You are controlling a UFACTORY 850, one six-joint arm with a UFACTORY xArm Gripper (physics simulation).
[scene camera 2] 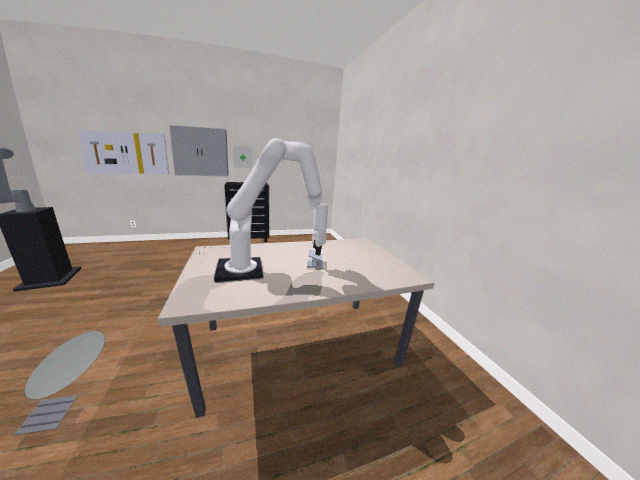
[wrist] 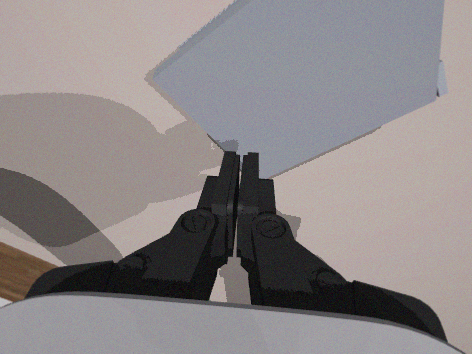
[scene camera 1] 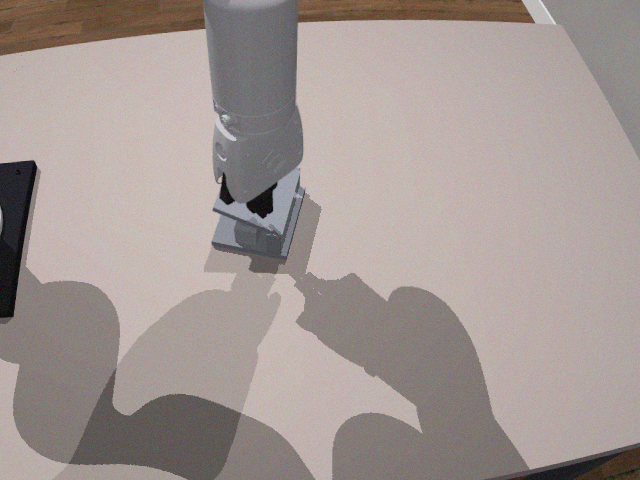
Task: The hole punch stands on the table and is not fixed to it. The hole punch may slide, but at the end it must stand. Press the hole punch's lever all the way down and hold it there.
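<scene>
The blue-grey hole punch (scene camera 1: 222, 239) (scene camera 2: 314, 262) stands upright on the table. Its flat lever (scene camera 1: 285, 209) (wrist: 310, 75) is tilted, with a visible gap between it and the base in scene camera 1. My gripper (scene camera 1: 262, 213) (scene camera 2: 317, 252) (wrist: 241, 176) is shut and empty and points down. Its fingertips are at the lever's top surface, near one corner in the wrist view; a small shadow lies on the lever beside them. Whether they touch it is hard to tell. The arm and fingers hide the lever's far part in scene camera 1.
The arm's black base plate (scene camera 1: 20, 232) (scene camera 2: 222, 271) is on the table (scene camera 1: 439, 155) (scene camera 2: 186, 304) to the left of the hole punch. Arm shadows fall across the table. A wall (scene camera 2: 491, 155) rises beyond the table's right side.
</scene>
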